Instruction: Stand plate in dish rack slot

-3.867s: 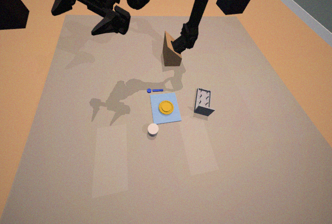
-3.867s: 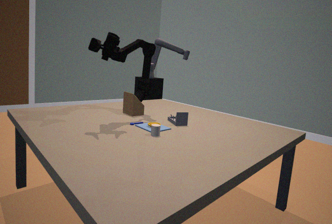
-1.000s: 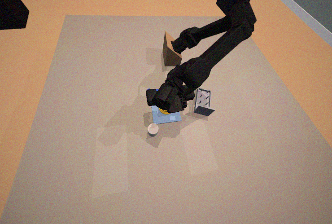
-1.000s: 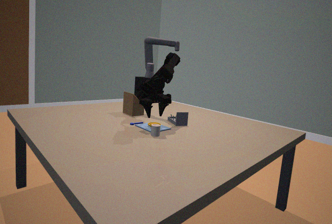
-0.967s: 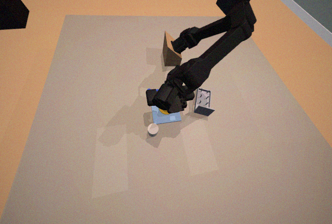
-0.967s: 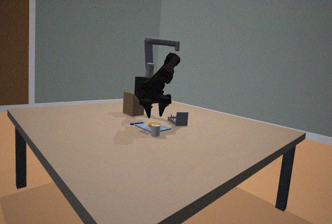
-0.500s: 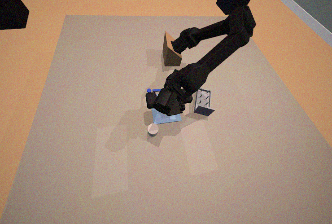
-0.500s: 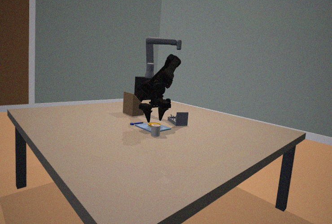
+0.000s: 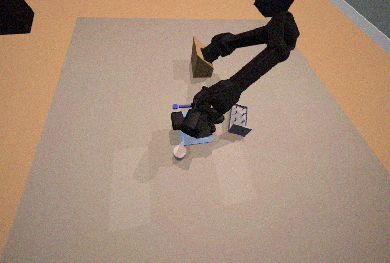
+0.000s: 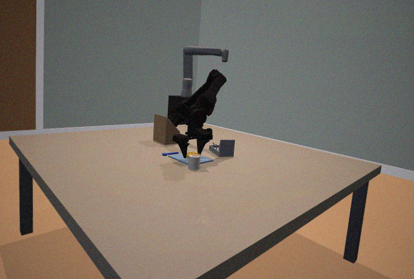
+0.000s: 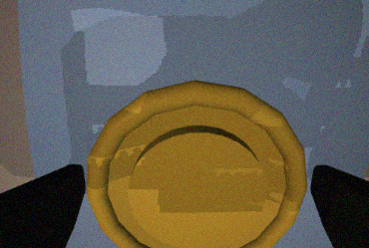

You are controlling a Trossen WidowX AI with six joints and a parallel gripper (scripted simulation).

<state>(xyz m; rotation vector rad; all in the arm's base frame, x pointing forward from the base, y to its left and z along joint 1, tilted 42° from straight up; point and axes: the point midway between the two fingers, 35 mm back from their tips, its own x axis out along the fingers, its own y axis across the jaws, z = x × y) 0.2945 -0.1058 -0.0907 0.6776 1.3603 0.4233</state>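
Now: gripper tip 10 mm past the light blue mat and 10 mm above it. The rest, counted from my gripper tip: blue spoon: 110 mm behind, 30 mm to the right, 10 mm below; yellow plate: right at my gripper tip; cup: 90 mm to the right, 90 mm ahead, 10 mm above.
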